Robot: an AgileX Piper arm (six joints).
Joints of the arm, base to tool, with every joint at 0 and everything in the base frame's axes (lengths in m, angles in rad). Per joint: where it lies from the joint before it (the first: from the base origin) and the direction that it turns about. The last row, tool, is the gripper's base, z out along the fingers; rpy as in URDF.
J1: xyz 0 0 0.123 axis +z
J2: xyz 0 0 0 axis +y
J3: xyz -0.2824 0 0.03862 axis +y
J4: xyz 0.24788 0 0.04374 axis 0.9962 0 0.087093
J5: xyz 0 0 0 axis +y
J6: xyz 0.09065 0 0.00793 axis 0.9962 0 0.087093
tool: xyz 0 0 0 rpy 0 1.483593 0
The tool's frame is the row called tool.
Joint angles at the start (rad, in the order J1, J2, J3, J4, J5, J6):
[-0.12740, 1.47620, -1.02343, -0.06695, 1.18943, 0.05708]
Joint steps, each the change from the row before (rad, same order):
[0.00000, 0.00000, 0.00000, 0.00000, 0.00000, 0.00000]
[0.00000, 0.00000, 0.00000, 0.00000, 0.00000, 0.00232]
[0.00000, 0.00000, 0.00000, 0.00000, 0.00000, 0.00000]
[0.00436, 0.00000, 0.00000, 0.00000, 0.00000, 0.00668]
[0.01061, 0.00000, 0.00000, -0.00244, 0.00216, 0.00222]
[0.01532, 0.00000, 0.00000, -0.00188, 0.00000, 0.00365]
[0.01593, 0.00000, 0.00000, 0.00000, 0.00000, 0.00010]
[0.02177, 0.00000, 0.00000, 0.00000, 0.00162, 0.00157]
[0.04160, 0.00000, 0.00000, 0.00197, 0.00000, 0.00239]
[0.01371, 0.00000, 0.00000, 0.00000, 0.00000, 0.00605]
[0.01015, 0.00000, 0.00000, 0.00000, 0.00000, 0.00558]
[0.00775, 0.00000, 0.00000, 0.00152, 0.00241, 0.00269]
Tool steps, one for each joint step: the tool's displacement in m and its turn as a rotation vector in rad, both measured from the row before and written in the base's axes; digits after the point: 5 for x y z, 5 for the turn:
[0.00000, 0.00000, 0.00000, 0.00000, 0.00000, 0.00000]
[0.00000, 0.00000, 0.00000, 0.00002, -0.00015, -0.00232]
[0.00000, 0.00000, 0.00000, 0.00000, 0.00000, 0.00000]
[0.00016, 0.00110, 0.00000, 0.00006, -0.00043, -0.00231]
[0.00016, 0.00250, 0.00001, -0.00204, 0.00227, 0.00913]
[0.00049, 0.00372, 0.00001, -0.00172, -0.00006, 0.01235]
[0.00046, 0.00404, 0.00000, 0.00000, -0.00001, 0.01583]
[0.00037, 0.00554, 0.00000, 0.00009, 0.00151, 0.02010]
[0.00066, 0.01076, -0.00001, 0.00186, -0.00023, 0.03851]
[0.00012, 0.00349, 0.00000, 0.00007, -0.00039, 0.00767]
[0.00006, 0.00259, 0.00000, 0.00007, -0.00036, 0.00458]
[-0.00020, 0.00210, -0.00001, 0.00137, 0.00225, 0.00437]

